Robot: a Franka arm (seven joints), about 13 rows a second.
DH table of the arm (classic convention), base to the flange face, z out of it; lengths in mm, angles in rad. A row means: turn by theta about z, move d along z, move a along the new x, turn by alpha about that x. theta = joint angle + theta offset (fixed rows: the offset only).
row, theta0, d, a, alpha
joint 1, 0, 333, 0, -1.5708
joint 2, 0, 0, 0, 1.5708
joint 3, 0, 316, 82.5, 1.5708
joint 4, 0, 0, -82.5, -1.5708
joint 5, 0, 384, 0, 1.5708
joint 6, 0, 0, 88, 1.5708
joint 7, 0, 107, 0, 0
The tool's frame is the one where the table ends.
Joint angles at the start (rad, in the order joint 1, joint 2, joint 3, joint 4, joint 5, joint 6, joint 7): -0.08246 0.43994 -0.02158 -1.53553 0.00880 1.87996 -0.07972
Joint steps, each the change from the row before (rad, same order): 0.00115 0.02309 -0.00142 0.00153 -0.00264 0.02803 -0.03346; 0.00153 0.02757 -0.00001 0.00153 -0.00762 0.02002 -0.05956; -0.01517 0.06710 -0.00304 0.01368 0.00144 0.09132 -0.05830; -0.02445 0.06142 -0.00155 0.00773 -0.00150 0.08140 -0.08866
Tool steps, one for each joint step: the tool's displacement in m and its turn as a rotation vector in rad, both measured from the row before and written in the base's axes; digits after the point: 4 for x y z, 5 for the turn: 0.0047 -0.0007 -0.0127 -0.00115 -0.00630 0.03435; 0.0037 0.0002 -0.0164 -0.00134 0.00671 0.06425; 0.0130 -0.0134 -0.0326 -0.00126 -0.03726 0.04102; 0.0073 -0.0191 -0.0327 -0.00306 -0.02614 0.06497
